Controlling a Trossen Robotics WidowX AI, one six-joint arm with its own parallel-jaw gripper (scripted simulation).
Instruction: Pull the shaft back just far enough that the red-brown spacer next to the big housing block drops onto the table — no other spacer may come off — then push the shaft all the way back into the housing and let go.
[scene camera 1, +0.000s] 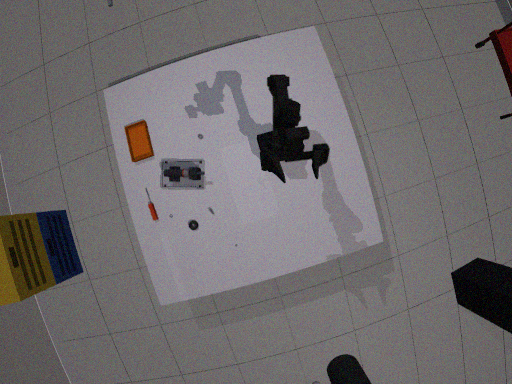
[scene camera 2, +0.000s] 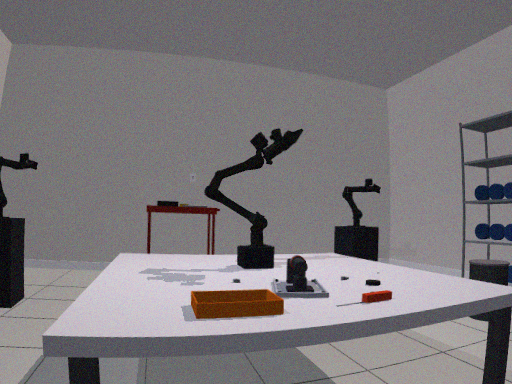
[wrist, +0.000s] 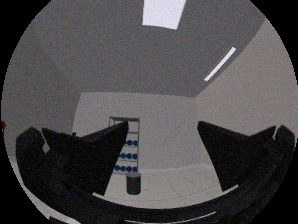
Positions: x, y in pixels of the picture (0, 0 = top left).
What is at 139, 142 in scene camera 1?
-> An orange tray.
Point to the gripper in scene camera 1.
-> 301, 180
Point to the gripper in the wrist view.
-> At 163, 125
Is the gripper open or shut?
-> Open.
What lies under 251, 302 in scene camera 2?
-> An orange tray.
